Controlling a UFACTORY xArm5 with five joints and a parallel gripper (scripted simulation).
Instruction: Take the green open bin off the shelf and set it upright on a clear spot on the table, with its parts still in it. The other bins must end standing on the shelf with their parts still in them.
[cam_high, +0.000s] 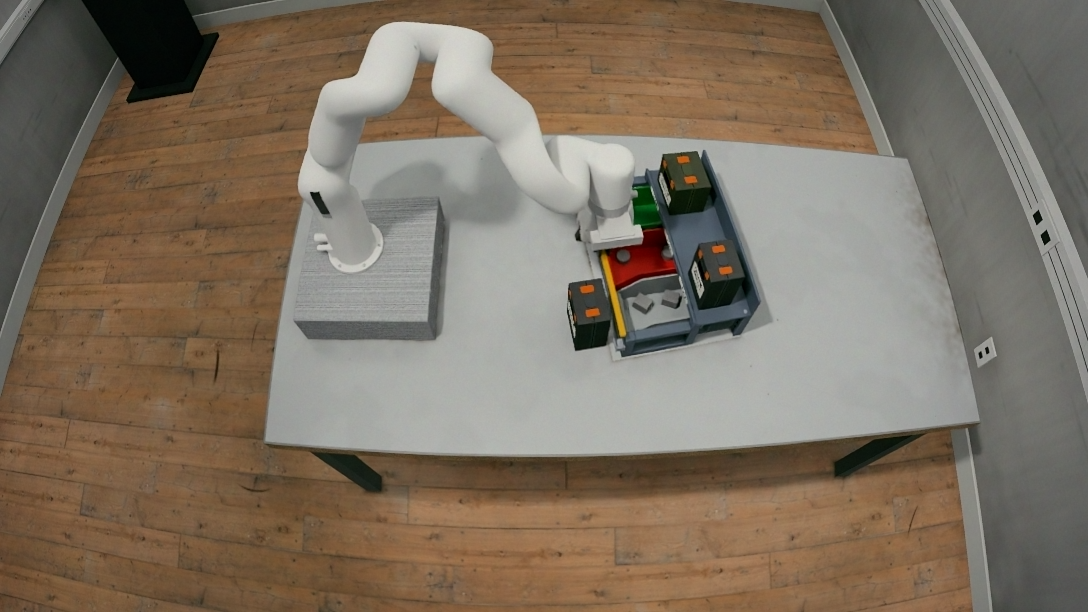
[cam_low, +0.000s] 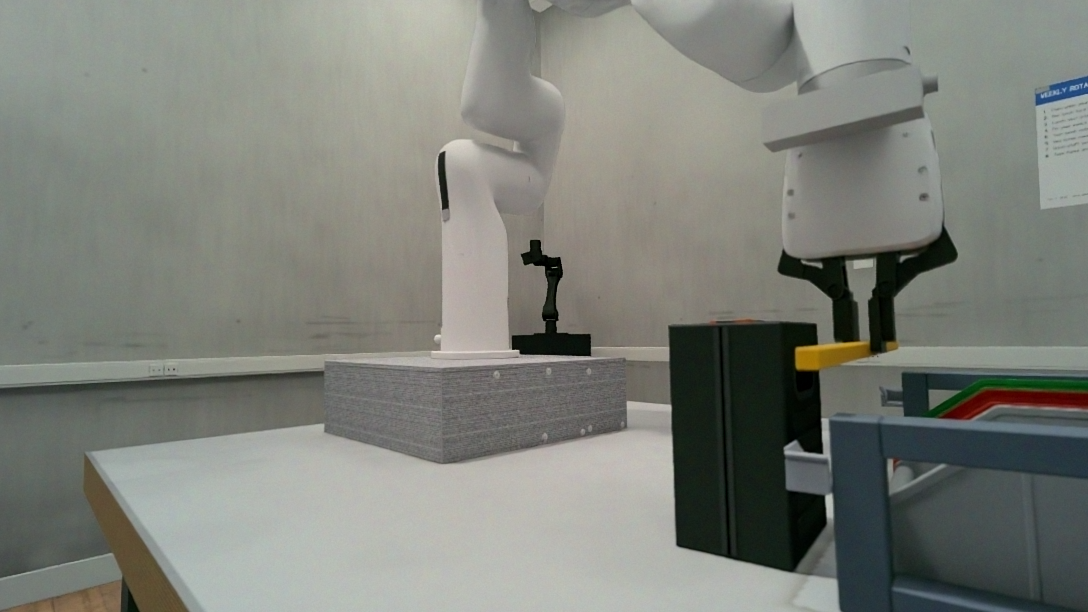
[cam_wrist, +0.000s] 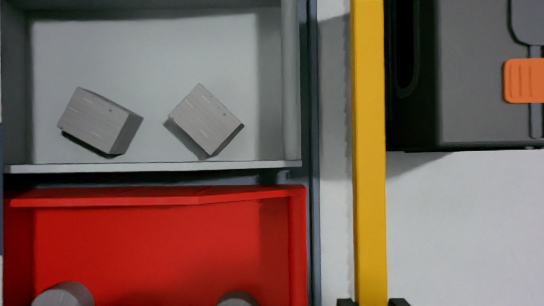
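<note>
My hand is 100 mm short of the red bin, 90 mm above it and 20 mm to the right of it. From my hand the other things lie so: blue-grey shelf (130 mm ahead, 60 mm below, 20 mm to the left); black case (120 mm to the right, 60 mm below, 30 mm behind); yellow bar (20 mm below).
</note>
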